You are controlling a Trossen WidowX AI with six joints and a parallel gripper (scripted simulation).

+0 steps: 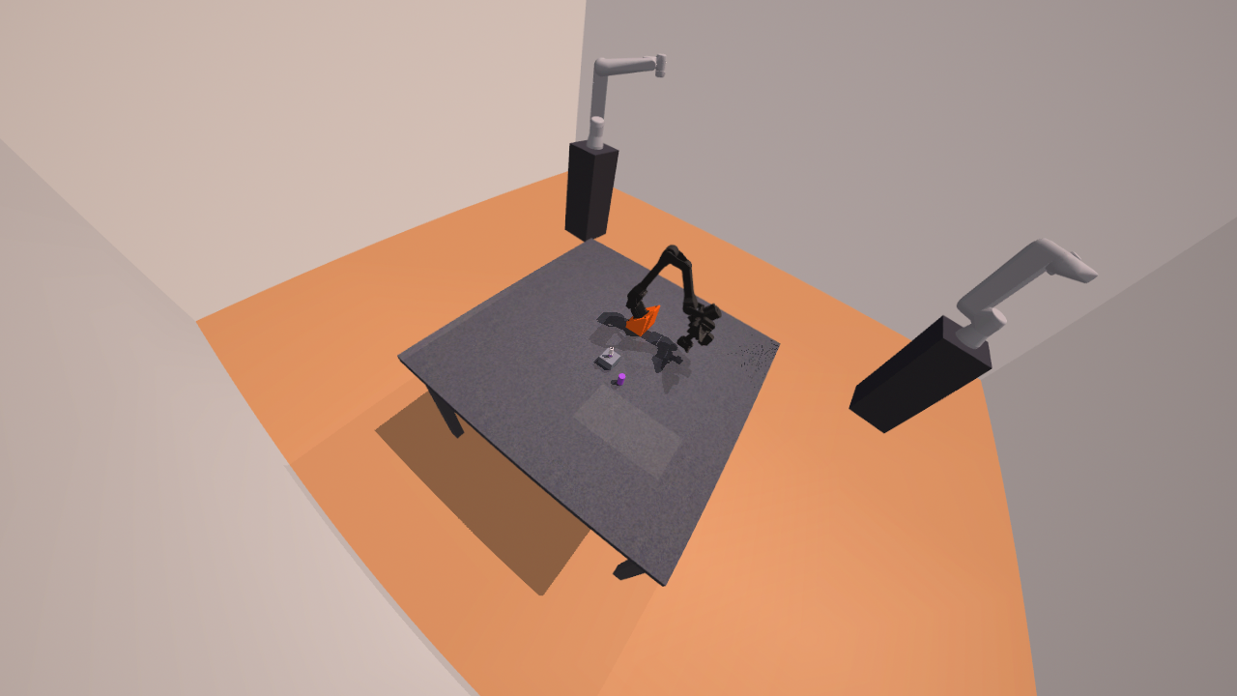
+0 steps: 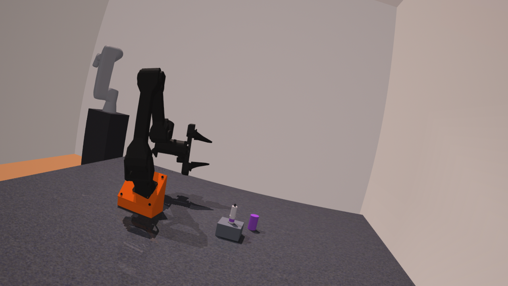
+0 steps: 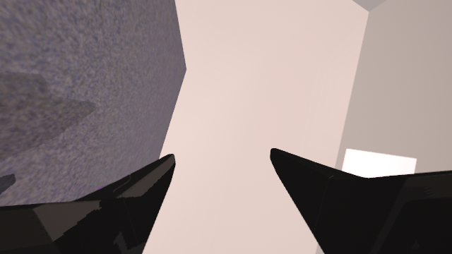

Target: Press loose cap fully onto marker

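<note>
Now: the purple cap 240 mm ahead of my gripper tip, 150 mm to the right of it and 160 mm below it. Round my gripper tip: grey holder block 190 mm ahead, 260 mm to the right, 170 mm below.
</note>
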